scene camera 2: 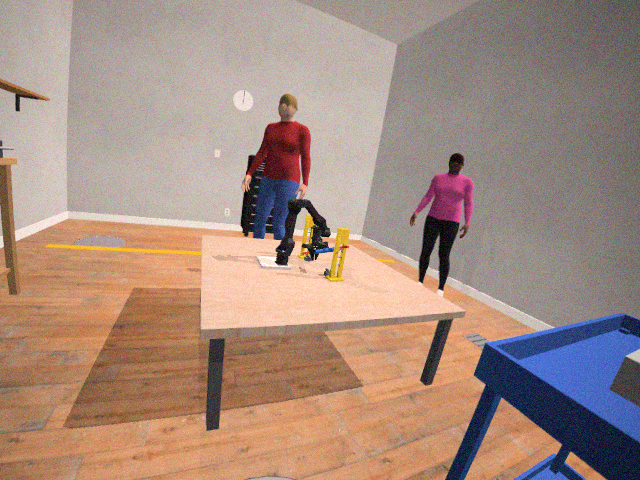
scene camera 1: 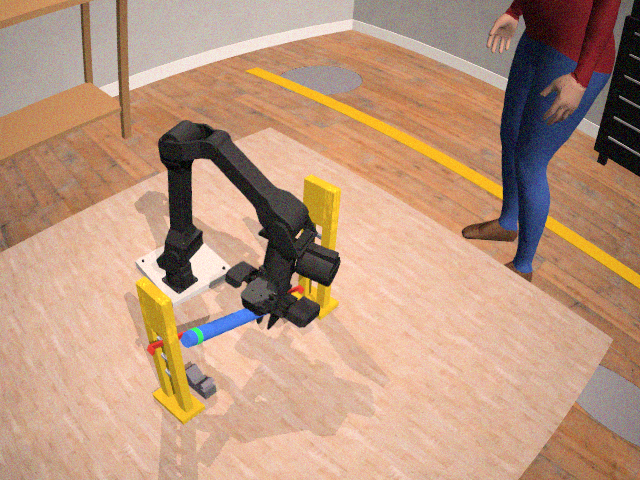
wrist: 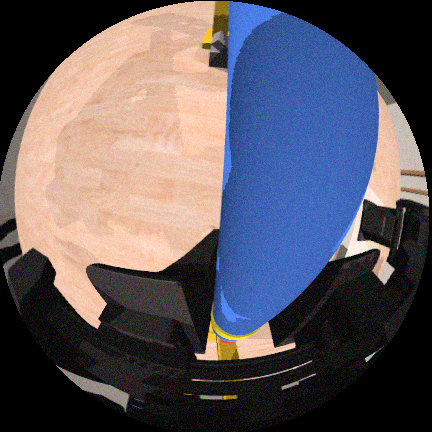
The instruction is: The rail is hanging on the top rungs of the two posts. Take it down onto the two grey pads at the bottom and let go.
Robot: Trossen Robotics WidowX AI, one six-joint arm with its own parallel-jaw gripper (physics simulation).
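Frame: origin at the arm's base, x ahead, y left, z up, level; centimetres.
Seen in the pictures: gripper, fingertip midpoint: [scene camera 2: 314, 260] [scene camera 1: 264, 325]; arm's base, origin of the base link: [scene camera 2: 281, 263] [scene camera 1: 179, 280] [wrist: 367, 220].
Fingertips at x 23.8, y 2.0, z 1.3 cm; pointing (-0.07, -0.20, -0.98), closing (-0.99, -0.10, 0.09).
Offsets run from my fingertips to a thing's middle. "spot": to the spot under its first point. Level surfaces: height alone.
The blue rail {dx +1.0, dy -8.3, dz +8.9 cm} [scene camera 1: 222, 325] [scene camera 2: 324, 250] [wrist: 300, 150] has a green band and a red pin at its near end. It spans between the yellow near post {dx +0.1, dy -25.6, dz +11.9 cm} [scene camera 1: 178, 356] [scene camera 2: 339, 255] and the yellow far post {spot: dx +2.0, dy +13.4, dz +24.5 cm} [scene camera 1: 321, 198] [scene camera 2: 308, 224], above the table. The near pin reaches through the near post's opening; whether it touches a rung is unclear. Red also shows at the far post. My gripper [scene camera 1: 266, 321] [scene camera 2: 313, 256] [wrist: 233, 234] is shut on the rail, toward its far end. A grey pad {dx +0.2, dy -19.4, dz -0.9 cm} [scene camera 1: 200, 381] [scene camera 2: 327, 272] [wrist: 218, 52] lies below, beside the near post; the other is hidden behind the gripper in scene camera 1.
The arm's white base plate [scene camera 1: 149, 268] [scene camera 2: 267, 261] is on the table {dz -3.0 cm} [scene camera 1: 465, 361] [scene camera 2: 248, 304] behind the rail. The posts' broad yellow feet stand on the table. A person in red [scene camera 1: 532, 129] [scene camera 2: 286, 149] stands beyond the table. A blue cart [scene camera 2: 488, 356] stands at the right.
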